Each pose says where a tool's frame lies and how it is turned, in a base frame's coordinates. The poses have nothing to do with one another.
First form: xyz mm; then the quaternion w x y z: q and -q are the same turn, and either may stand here.
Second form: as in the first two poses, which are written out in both.
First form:
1: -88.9 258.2 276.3 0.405 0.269 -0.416 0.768
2: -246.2 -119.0 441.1 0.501 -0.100 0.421 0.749
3: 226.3 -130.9 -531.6 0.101 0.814 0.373 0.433
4: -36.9 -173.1 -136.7 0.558 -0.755 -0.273 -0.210
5: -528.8 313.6 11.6 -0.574 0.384 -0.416 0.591
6: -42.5 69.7 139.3 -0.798 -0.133 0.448 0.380
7: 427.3 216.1 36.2 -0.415 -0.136 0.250 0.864
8: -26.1 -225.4 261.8 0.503 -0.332 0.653 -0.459
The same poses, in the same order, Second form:
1: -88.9 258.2 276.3 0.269 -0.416 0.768 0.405
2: -246.2 -119.0 441.1 -0.100 0.421 0.749 0.501
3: 226.3 -130.9 -531.6 0.814 0.373 0.433 0.101
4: -36.9 -173.1 -136.7 -0.755 -0.273 -0.210 0.558
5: -528.8 313.6 11.6 -0.384 0.416 -0.591 0.574
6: -42.5 69.7 139.3 0.133 -0.448 -0.380 0.798
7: 427.3 216.1 36.2 0.136 -0.250 -0.864 0.415
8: -26.1 -225.4 261.8 -0.332 0.653 -0.459 0.503
